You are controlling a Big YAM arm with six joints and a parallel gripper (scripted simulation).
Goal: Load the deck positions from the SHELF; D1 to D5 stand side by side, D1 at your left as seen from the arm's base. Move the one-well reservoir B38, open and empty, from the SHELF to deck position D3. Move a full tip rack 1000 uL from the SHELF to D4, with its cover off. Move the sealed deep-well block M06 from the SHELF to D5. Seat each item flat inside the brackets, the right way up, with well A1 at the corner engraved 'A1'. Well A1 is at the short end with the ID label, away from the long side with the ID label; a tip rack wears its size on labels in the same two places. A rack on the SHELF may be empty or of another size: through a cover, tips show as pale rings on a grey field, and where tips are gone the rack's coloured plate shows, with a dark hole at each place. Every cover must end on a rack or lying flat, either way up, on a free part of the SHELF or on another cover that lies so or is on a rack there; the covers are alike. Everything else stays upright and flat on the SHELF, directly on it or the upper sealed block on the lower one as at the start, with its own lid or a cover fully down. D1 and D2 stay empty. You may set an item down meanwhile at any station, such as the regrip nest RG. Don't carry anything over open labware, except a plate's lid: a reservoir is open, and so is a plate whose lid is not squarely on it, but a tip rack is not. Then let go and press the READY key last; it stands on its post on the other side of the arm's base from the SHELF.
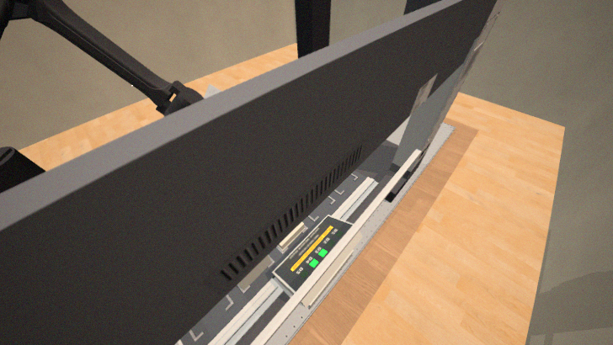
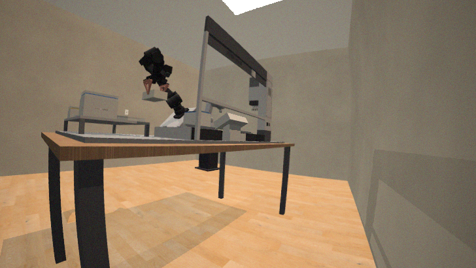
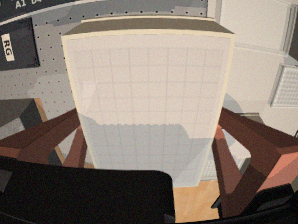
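My gripper is now 10 mm above the pale sealed deep-well block. From my hand the other things lie so: shelf 230 mm to the right, 170 mm below, 100 mm behind; then tall frame post 360 mm ahead, 20 mm to the left, 10 mm above; then shelf label 230 mm below, 110 mm behind, 70 mm to the right.
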